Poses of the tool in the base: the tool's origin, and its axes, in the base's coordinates. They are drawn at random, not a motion.
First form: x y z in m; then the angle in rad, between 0 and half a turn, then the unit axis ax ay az.
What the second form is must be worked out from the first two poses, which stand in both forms.
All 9 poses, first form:
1: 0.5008, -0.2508, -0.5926, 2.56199, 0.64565, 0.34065, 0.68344
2: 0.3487, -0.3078, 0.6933, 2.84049, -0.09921, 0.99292, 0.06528
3: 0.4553, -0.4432, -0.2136, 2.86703, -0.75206, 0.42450, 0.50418
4: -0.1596, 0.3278, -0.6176, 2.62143, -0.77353, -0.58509, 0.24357
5: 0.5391, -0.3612, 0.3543, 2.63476, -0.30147, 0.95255, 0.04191
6: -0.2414, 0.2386, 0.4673, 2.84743, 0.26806, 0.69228, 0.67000
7: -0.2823, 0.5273, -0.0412, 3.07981, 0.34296, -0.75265, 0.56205
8: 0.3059, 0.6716, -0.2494, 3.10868, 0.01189, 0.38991, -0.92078
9: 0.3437, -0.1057, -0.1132, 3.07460, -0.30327, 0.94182, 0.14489
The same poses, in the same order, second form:
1: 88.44, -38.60, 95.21, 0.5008, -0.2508, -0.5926
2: 174.13, 17.89, -169.51, 0.3487, -0.3078, 0.6933
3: 155.01, 59.23, -73.25, 0.4553, -0.4432, -0.2136
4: -139.32, 3.50, 75.51, -0.1596, 0.3278, -0.6176
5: -175.31, 29.08, -143.66, 0.5391, -0.3612, 0.3543
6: 94.56, -8.67, 145.68, -0.2414, 0.2386, 0.4673
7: -114.00, -25.57, -147.77, -0.2823, 0.5273, -0.0412
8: -45.88, 1.99, -178.79, 0.3059, 0.6716, -0.2494
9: 165.21, 8.68, -145.43, 0.3437, -0.1057, -0.1132
